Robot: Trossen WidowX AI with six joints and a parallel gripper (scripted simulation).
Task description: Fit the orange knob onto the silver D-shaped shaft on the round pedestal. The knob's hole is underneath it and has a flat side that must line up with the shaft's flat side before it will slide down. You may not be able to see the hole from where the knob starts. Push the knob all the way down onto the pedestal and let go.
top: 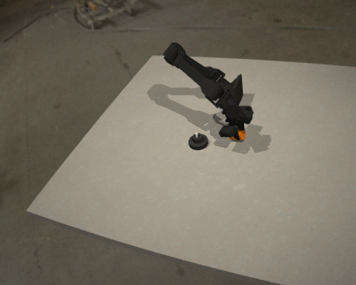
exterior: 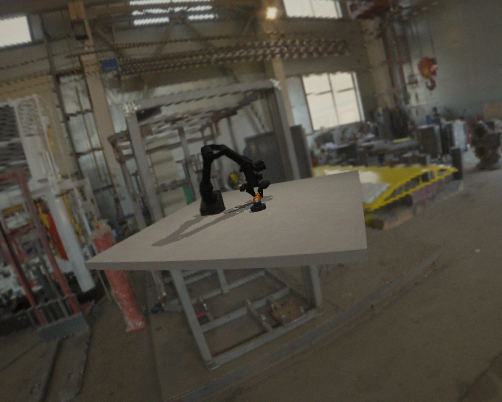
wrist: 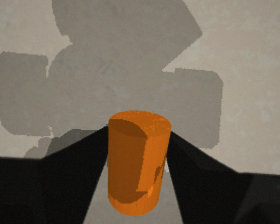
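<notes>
The round pedestal lies 180 mm to the right of my gripper tip, 50 mm ahead of it and 10 mm above it. Round my gripper tip: orange knob: 10 mm above.
</notes>
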